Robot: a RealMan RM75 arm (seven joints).
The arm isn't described. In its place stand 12 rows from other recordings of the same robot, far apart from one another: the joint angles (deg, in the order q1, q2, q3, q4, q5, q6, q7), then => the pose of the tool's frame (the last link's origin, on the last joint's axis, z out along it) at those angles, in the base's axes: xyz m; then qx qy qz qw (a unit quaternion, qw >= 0).
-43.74, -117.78, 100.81, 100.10, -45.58, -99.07, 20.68 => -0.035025 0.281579 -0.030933 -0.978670 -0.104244 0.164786 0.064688
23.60, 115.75, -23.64, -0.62, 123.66, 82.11, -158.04 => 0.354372 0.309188 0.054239 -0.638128 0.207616 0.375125 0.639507
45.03, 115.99, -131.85, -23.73, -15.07, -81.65, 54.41 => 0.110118 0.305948 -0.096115 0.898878 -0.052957 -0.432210 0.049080
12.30, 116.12, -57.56, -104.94, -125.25, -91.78, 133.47 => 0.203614 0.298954 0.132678 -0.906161 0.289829 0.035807 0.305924
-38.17, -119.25, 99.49, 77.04, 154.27, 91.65, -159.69 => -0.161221 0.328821 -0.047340 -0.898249 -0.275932 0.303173 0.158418
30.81, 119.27, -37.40, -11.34, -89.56, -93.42, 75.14 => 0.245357 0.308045 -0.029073 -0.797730 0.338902 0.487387 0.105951
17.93, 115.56, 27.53, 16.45, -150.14, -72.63, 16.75 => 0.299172 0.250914 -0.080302 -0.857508 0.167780 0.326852 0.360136
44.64, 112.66, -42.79, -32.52, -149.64, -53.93, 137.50 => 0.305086 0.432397 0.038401 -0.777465 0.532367 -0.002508 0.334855
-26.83, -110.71, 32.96, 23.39, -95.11, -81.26, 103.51 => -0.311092 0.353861 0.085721 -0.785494 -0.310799 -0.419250 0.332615
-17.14, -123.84, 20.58, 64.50, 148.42, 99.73, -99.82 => -0.364423 0.227702 0.060785 -0.860815 -0.474295 -0.040004 0.180117
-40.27, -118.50, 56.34, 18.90, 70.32, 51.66, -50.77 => -0.238261 0.424122 -0.023935 -0.862974 -0.187589 -0.260797 0.389964
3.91, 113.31, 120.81, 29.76, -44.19, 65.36, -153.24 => 0.403496 0.259944 0.094282 -0.741517 0.160887 0.195970 0.621179
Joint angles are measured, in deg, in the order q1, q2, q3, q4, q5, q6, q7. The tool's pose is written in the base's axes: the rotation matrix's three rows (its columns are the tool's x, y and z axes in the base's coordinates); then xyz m. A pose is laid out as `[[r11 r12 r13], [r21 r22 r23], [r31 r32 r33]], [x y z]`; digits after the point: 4 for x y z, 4 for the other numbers.
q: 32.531 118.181 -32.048 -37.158 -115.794 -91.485 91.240
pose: [[0.6436 -0.6267 -0.4394], [-0.4870 -0.7782 0.3966], [-0.5904 -0.0413 -0.8060]], [0.2580 0.3418 0.0193]
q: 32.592 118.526 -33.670 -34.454 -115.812 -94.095 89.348
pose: [[0.6492 -0.5909 -0.4790], [-0.4987 -0.8061 0.3185], [-0.5743 0.0321 -0.8180]], [0.2530 0.3299 0.0046]
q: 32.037 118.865 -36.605 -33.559 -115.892 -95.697 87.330
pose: [[0.6789 -0.5488 -0.4878], [-0.4942 -0.8329 0.2492], [-0.5430 0.0720 -0.8366]], [0.2511 0.3186 -0.0064]
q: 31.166 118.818 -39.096 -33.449 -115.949 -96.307 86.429
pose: [[0.7002 -0.5305 -0.4778], [-0.4956 -0.8429 0.2096], [-0.5139 0.0900 -0.8531]], [0.2538 0.3106 -0.0115]
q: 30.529 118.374 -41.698 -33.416 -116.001 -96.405 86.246
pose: [[0.7207 -0.5213 -0.4570], [-0.5010 -0.8473 0.1765], [-0.4792 0.1018 -0.8718]], [0.2573 0.3053 -0.0140]
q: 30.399 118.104 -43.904 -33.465 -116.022 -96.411 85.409
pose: [[0.7465 -0.4988 -0.4404], [-0.4888 -0.8602 0.1457], [-0.4515 0.1065 -0.8859]], [0.2579 0.3026 -0.0166]
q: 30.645 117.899 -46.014 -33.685 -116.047 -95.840 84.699
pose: [[0.7739 -0.4751 -0.4188], [-0.4704 -0.8740 0.1222], [-0.4241 0.1025 -0.8998]], [0.2570 0.3030 -0.0191]
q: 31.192 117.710 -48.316 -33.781 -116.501 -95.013 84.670
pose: [[0.8000 -0.4572 -0.3886], [-0.4597 -0.8832 0.0928], [-0.3857 0.1044 -0.9167]], [0.2558 0.3041 -0.0230]
